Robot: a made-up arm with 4 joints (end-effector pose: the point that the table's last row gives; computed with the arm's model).
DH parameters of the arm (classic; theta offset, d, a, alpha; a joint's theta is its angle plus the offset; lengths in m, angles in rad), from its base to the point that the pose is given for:
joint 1: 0 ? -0.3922 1.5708
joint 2: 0 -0.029 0.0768 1.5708
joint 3: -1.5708 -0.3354 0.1 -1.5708
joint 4: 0 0.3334 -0.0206 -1.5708
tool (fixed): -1.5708 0.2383 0 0
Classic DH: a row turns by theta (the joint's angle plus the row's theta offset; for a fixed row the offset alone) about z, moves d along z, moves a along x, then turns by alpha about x.
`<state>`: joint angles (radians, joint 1 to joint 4).
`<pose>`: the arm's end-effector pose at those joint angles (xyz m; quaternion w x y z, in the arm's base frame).
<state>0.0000 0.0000 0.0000 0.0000</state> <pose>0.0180 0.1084 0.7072 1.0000 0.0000 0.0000 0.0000</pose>
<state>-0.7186 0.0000 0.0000 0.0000</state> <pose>0.0849 0.0697 0.7072 0.9361 0.0000 0.0000 -0.3516</pose>
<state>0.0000 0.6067 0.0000 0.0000</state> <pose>-0.3823 0.1084 0.8387 0.9543 0.0000 -0.2987 0.0000</pose>
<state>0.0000 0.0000 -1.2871 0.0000</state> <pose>-0.2983 0.3713 0.7072 0.8000 0.0000 0.0000 0.6000</pose>
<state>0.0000 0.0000 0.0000 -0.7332</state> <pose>0.0180 0.2732 0.6598 0.9336 -0.3584 0.0000 0.0000</pose>
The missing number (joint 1, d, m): 0.1335
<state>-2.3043 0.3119 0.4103 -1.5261</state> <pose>0.1609 -0.1280 0.6411 0.0641 -0.2358 0.6017 -0.7605</pose>
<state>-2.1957 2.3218 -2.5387 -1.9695</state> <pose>0.1463 0.2914 -0.3256 0.3172 0.6819 -0.3059 -0.5838</pose>
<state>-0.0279 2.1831 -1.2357 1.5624</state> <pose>-0.8251 0.3215 0.2110 0.6385 -0.1049 -0.3241 0.6901</pose>
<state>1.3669 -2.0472 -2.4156 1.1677</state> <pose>-0.3358 0.0822 0.0237 0.3724 -0.2664 -0.8890 -0.0045</pose>
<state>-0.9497 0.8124 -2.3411 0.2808</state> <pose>-0.3203 0.8917 0.3976 0.7533 -0.2915 0.1115 0.5789</pose>
